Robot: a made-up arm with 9 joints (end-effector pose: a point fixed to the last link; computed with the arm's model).
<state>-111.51 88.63 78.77 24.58 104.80 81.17 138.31 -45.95 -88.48</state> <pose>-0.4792 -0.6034 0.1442 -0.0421 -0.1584 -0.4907 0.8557</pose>
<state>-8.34 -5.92 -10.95 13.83 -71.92 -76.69 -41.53 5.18 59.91</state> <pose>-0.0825 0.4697 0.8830 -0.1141 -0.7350 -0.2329 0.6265</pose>
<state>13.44 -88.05 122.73 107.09 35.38 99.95 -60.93 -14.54 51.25</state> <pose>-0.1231 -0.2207 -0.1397 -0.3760 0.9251 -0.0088 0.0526</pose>
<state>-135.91 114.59 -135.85 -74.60 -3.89 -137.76 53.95 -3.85 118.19</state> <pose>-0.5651 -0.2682 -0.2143 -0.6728 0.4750 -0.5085 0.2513</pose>
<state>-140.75 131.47 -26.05 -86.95 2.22 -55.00 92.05 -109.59 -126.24</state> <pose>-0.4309 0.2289 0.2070 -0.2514 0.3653 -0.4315 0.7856</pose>
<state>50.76 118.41 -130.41 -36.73 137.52 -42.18 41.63 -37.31 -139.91</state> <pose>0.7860 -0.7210 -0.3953 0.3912 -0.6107 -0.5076 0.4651</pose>
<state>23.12 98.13 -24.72 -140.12 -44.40 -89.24 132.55 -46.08 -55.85</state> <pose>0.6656 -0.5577 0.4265 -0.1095 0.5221 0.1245 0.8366</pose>
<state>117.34 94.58 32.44 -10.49 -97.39 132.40 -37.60 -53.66 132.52</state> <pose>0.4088 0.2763 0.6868 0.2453 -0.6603 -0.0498 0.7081</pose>
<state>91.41 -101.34 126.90 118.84 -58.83 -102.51 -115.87 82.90 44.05</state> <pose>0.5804 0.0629 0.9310 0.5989 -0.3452 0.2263 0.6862</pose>
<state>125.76 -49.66 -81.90 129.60 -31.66 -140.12 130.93 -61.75 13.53</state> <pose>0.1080 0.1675 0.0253 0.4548 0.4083 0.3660 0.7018</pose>
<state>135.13 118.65 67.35 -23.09 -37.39 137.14 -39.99 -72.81 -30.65</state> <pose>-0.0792 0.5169 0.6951 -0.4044 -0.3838 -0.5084 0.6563</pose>
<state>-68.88 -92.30 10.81 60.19 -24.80 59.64 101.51 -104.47 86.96</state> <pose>-0.1610 -0.6045 -0.3991 0.2301 0.6854 -0.6663 0.1827</pose>
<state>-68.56 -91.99 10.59 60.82 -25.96 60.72 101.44 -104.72 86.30</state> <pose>-0.1494 -0.6072 -0.4020 0.2307 0.6892 -0.6581 0.1968</pose>
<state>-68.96 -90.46 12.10 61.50 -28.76 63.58 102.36 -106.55 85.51</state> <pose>-0.1427 -0.6109 -0.3975 0.2182 0.7004 -0.6436 0.2180</pose>
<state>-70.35 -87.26 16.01 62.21 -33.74 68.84 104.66 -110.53 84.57</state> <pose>-0.1434 -0.6175 -0.3836 0.1864 0.7202 -0.6203 0.2484</pose>
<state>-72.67 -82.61 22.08 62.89 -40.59 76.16 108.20 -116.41 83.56</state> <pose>-0.1512 -0.6300 -0.3624 0.1347 0.7437 -0.5892 0.2856</pose>
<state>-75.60 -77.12 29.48 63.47 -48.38 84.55 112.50 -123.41 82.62</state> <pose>-0.1627 -0.6497 -0.3385 0.0699 0.7635 -0.5541 0.3244</pose>
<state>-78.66 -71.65 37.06 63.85 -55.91 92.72 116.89 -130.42 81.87</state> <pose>-0.1727 -0.6734 -0.3168 0.0039 0.7744 -0.5205 0.3598</pose>
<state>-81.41 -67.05 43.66 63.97 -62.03 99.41 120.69 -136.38 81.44</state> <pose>-0.1803 -0.6949 -0.3000 -0.0510 0.7769 -0.4945 0.3865</pose>
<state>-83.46 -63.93 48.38 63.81 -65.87 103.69 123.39 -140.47 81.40</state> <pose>-0.1871 -0.7093 -0.2883 -0.0872 0.7755 -0.4796 0.4013</pose>
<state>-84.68 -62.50 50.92 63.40 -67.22 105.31 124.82 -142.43 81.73</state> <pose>-0.1957 -0.7154 -0.2806 -0.1047 0.7747 -0.4761 0.4027</pose>
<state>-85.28 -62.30 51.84 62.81 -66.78 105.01 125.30 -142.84 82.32</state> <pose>-0.2062 -0.7154 -0.2752 -0.1094 0.7757 -0.4804 0.3944</pose>
